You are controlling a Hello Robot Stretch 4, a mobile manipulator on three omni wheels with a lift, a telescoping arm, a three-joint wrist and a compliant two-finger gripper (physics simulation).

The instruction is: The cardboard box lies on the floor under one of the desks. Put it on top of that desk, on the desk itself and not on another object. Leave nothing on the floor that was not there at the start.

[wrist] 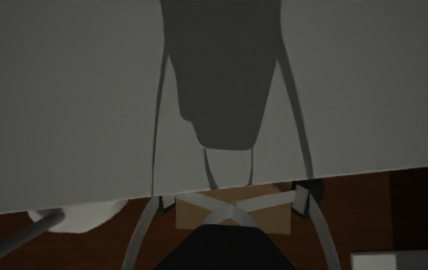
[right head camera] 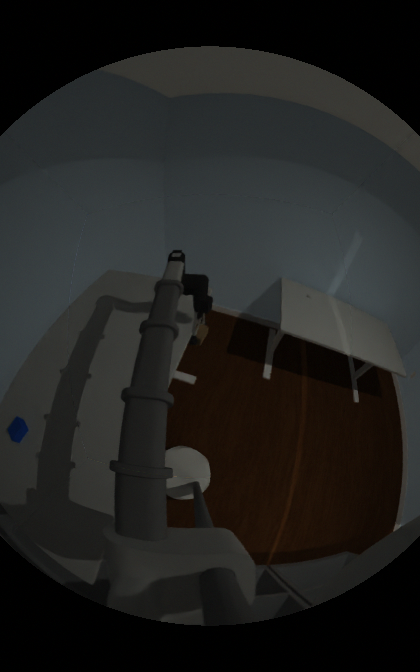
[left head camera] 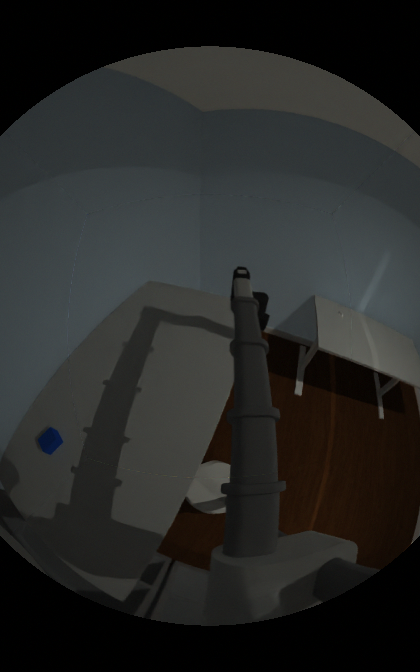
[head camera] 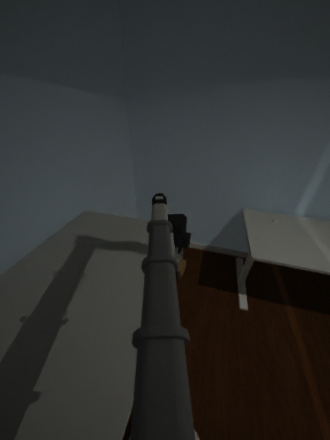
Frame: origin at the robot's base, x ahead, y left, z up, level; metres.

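Seen in the pictures: gripper, between the fingertips: (head camera: 178,269).
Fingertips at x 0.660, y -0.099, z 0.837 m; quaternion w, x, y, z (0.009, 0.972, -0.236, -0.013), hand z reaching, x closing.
A point is followed by its place in that frame.
The tan cardboard box (head camera: 181,268) @(x 0.631, y -0.111, z 0.880 m) (right head camera: 202,334) (wrist: 230,223) @(x 0.649, y -0.119, z 0.881 m) is between the two fingertips of my gripper (wrist: 233,180) @(x 0.660, y -0.099, z 0.837 m), which is shut on it. The arm reaches out over the long grey-white desk (head camera: 110,300) @(x 0.446, y 0.194, z 0.922 m) (left head camera: 175,400) (right head camera: 102,400) (wrist: 75,100) @(x 0.602, y 0.008, z 0.922 m) at the left. In the wrist view the edge of this desk top crosses in front of the box's far part and hides it. The box hangs beside this edge, apparently lower than the top. In the left head view the arm hides the box and the fingers.
A blue block (left head camera: 50,441) (right head camera: 18,430) lies on the left desk. A white round object (left head camera: 210,485) (right head camera: 192,467) (wrist: 85,217) @(x 0.010, y -0.145, z 0.185 m) stands on the floor near the base. A second white desk (head camera: 290,240) @(x 1.023, y -1.081, z 0.692 m) (left head camera: 350,327) (right head camera: 320,315) stands at the right by the back wall.
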